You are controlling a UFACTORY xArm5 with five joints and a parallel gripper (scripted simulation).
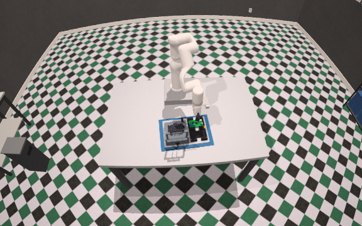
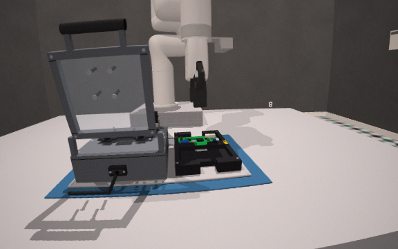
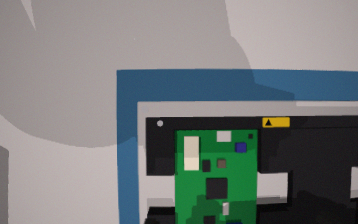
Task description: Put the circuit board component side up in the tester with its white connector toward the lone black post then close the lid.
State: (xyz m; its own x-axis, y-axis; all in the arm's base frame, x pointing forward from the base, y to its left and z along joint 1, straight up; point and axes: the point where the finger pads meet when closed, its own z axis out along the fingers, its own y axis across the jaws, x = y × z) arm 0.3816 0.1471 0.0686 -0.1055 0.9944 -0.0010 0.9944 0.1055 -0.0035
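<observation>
Now: hand 11 cm above the green circuit board. Also, from my hand: black block 11 cm to the right, 4 cm below, 1 cm ahead; then clear lid 20 cm ahead, 15 cm to the right, 6 cm above; then grey tester 12 cm to the right, 11 cm ahead, 1 cm below.
</observation>
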